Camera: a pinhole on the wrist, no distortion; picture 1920 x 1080 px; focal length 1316.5 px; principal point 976.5 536.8 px. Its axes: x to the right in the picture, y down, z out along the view. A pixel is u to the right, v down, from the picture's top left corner.
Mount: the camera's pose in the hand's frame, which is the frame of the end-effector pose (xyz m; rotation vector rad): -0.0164 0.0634 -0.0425 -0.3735 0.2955 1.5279
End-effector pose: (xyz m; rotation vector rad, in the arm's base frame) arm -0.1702 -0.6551 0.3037 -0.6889 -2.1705 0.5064
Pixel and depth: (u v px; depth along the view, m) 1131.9 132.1 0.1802
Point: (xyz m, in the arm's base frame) -0.2291 -0.5288 0.1637
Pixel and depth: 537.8 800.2 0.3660
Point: -0.3420 -0.6851 -0.0217
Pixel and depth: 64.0 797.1 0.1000
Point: -0.1937 -0.6588 0.2100
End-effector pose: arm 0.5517 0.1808 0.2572 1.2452 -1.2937 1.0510
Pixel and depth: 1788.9 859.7 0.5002
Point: -0.0305 -0.0288 0.1054
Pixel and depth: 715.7 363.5 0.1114
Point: 0.4560 0.1215 0.2474
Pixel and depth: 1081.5 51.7 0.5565
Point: 0.1851 -0.2595 0.3896
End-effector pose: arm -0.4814 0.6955 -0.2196 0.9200 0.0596 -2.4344
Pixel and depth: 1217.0 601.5 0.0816
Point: -0.4270 0.6059 -0.1697
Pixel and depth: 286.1 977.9 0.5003
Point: -0.6401 0.6530 0.3113
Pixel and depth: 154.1 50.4 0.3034
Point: -0.7129 0.5757 -0.0220
